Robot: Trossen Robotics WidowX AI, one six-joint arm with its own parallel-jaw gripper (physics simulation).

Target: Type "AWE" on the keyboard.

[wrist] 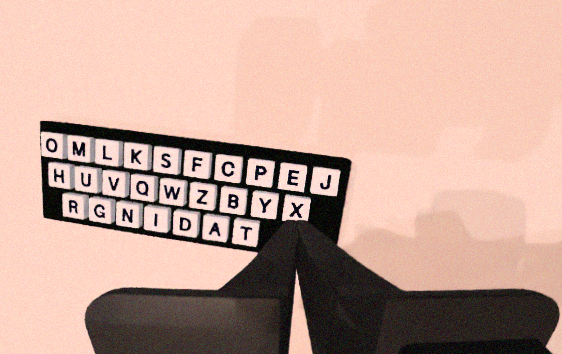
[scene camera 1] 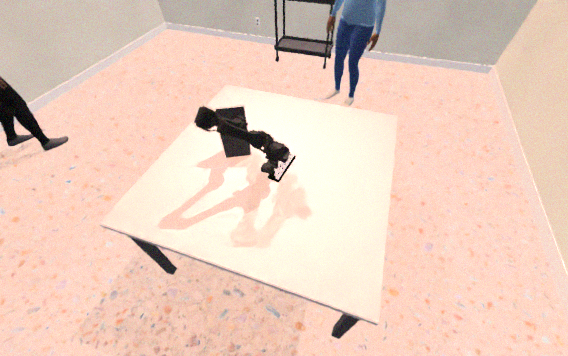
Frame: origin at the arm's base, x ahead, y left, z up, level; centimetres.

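Seen in the pictures: gripper, fingertip midpoint: (wrist: 295, 229) (scene camera 1: 276, 168); arm's base, origin of the base link: (scene camera 1: 237, 123).
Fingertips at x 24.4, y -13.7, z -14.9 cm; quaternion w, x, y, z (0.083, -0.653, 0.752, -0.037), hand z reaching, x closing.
Offsets run from my fingertips to a thing's top centre. Level surfaces: height alone.
A black keyboard @[dy +7.4, dx +1.0, dz -5.3 cm] (scene camera 1: 285, 169) (wrist: 325, 215) with white letter keys lies on the table, slightly slanted in the wrist view. The E key @[dy +0.1, dx +1.3, dz -5.3 cm] (wrist: 293, 177) is in its top row, second from the right end. The W key @[dy +7.9, dx +1.1, dz -5.3 cm] (wrist: 172, 191) is in the middle row, and the A key @[dy +5.4, dx -1.5, dz -5.3 cm] (wrist: 215, 228) is in the bottom row, next to the T key @[dy +3.5, dx -2.0, dz -5.3 cm] (wrist: 245, 233). My gripper (wrist: 295, 229) is shut and empty. Its tips show at the lower edge of the X key @[dy +0.1, dx -0.7, dz -5.3 cm] (wrist: 296, 207), below the E key in the view. Whether they touch a key cannot be told.
The keyboard lies on a white table @[dz -6.9 cm] (scene camera 1: 330, 240). A dark flat panel (scene camera 1: 237, 145) lies by the arm's base. A person in blue (scene camera 1: 350, 50) and a black cart (scene camera 1: 302, 46) stand beyond the table. Another person's legs (scene camera 1: 25, 120) show at the left. Arm shadows fall across the table.
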